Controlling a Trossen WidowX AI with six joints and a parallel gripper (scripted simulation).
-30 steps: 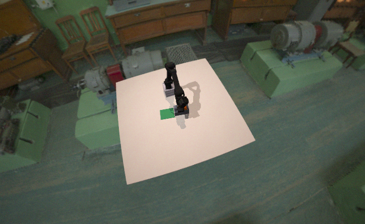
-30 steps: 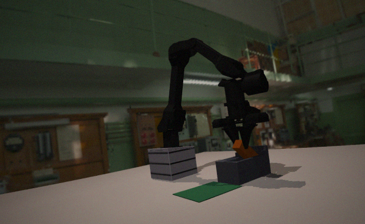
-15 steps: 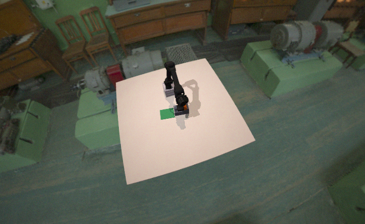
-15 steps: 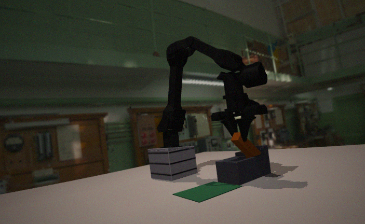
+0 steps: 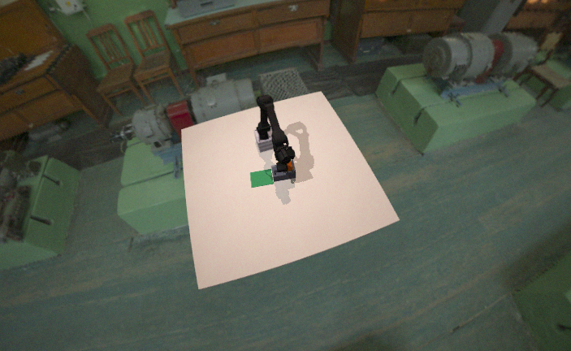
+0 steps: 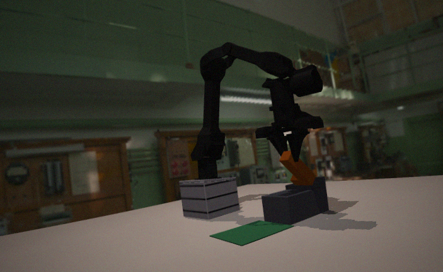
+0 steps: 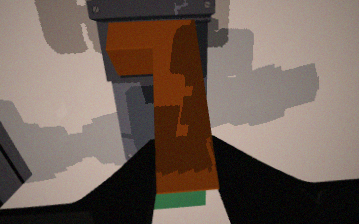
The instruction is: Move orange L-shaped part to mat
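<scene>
Now: the green mat 15 cm below my gripper tip, 14 cm to the right of it and 2 cm behind it. Round my gripper tip: orange L-shaped part: 3 cm to the left, 3 cm below, 1 cm behind.
</scene>
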